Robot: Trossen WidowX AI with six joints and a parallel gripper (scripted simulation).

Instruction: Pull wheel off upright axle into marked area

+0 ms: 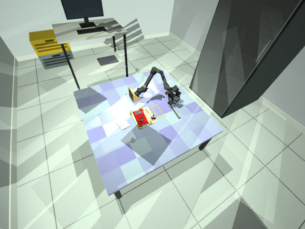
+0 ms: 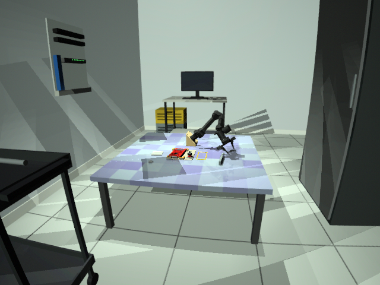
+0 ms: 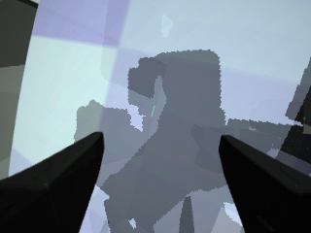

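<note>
The dark bar lies 120 mm ahead of my gripper tip, 70 mm to the right of it and 40 mm below it. From my gripper tip the other things lie so: white square: 680 mm to the right, 70 mm ahead, 50 mm below; small grey cube: 650 mm to the right, 280 mm ahead, 50 mm below.
</note>
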